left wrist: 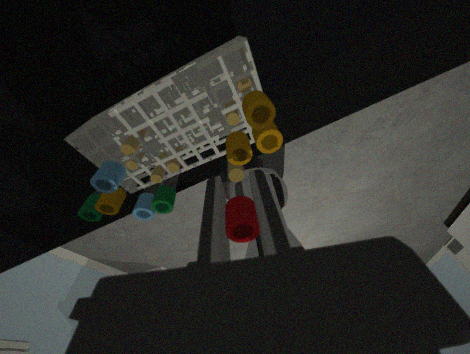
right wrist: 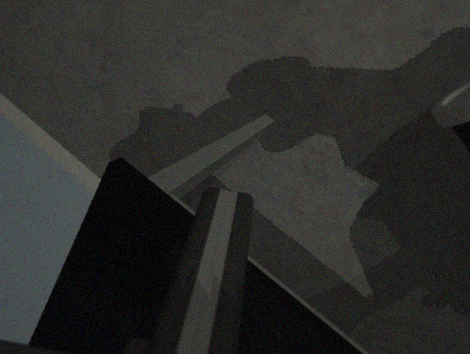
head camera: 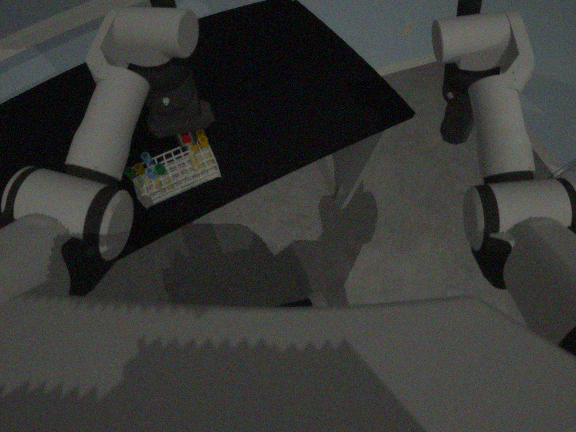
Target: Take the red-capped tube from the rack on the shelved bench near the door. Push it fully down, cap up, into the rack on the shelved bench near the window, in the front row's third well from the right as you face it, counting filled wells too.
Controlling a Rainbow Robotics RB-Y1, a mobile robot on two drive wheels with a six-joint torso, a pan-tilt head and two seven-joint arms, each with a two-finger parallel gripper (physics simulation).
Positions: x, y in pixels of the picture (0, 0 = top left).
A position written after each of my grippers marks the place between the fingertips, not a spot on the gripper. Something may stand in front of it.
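My right gripper is there in the right wrist view (227, 207). The same gripper shows in the head camera view (456, 137) too, while in the left wrist view it is out of frame.
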